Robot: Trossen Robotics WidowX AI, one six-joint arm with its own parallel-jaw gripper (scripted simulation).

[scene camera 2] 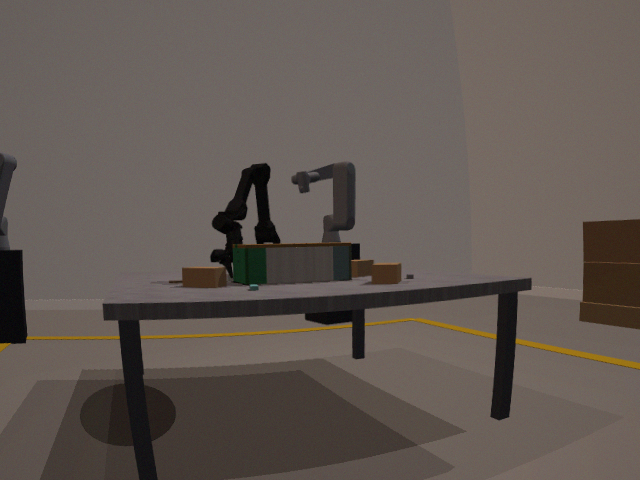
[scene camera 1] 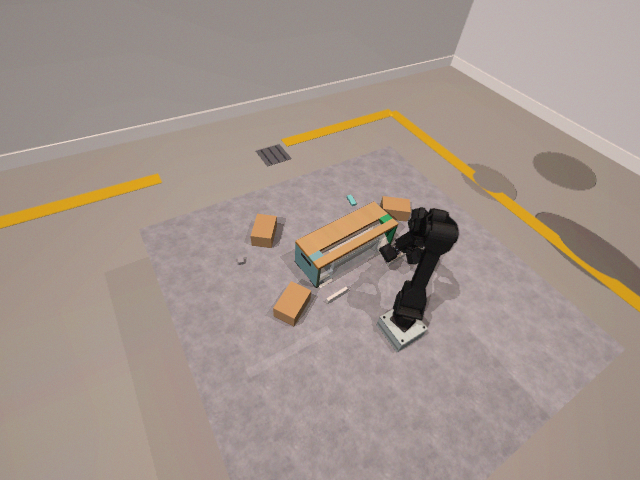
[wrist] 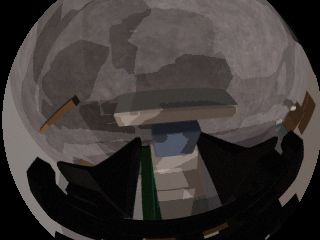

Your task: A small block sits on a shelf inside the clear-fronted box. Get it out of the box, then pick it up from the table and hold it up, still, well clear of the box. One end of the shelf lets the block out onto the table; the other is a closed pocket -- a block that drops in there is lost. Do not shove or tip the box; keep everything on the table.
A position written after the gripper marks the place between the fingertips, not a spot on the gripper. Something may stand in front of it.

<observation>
In view: the gripper [wrist: 168,138] and a box [scene camera 1: 325,253].
The box also shows in scene camera 2 [scene camera 2: 291,262].
</observation>
